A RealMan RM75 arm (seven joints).
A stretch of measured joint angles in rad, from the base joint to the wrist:
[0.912, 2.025, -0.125, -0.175, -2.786, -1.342, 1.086]
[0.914, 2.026, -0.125, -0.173, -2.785, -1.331, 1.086]
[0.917, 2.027, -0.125, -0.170, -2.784, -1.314, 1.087]
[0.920, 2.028, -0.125, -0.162, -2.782, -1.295, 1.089]
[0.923, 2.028, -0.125, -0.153, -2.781, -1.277, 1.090]
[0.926, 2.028, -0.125, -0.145, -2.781, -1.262, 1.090]
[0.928, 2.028, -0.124, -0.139, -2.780, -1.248, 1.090]
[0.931, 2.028, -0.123, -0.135, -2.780, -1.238, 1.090]
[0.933, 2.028, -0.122, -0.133, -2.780, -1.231, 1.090]
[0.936, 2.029, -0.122, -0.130, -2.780, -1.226, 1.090]
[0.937, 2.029, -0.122, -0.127, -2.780, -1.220, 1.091]
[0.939, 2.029, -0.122, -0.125, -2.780, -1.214, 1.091]
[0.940, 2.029, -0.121, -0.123, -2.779, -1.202, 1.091]
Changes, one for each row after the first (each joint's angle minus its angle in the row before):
[0.002, 0.001, 0.000, 0.002, 0.001, 0.011, 0.000]
[0.003, 0.001, 0.000, 0.003, 0.001, 0.017, 0.001]
[0.003, 0.001, 0.000, 0.008, 0.002, 0.019, 0.002]
[0.003, 0.000, 0.000, 0.009, 0.001, 0.018, 0.001]
[0.003, 0.000, 0.000, 0.008, 0.000, 0.015, 0.000]
[0.002, 0.000, 0.001, 0.006, 0.001, 0.014, 0.000]
[0.003, 0.000, 0.001, 0.004, 0.000, 0.010, 0.000]
[0.002, 0.000, 0.001, 0.002, 0.000, 0.007, 0.000]
[0.003, 0.001, 0.000, 0.003, 0.000, 0.005, 0.000]
[0.001, 0.000, 0.000, 0.003, 0.000, 0.006, 0.001]
[0.002, 0.000, 0.000, 0.002, 0.000, 0.006, 0.000]
[0.001, 0.000, 0.001, 0.002, 0.001, 0.012, 0.000]

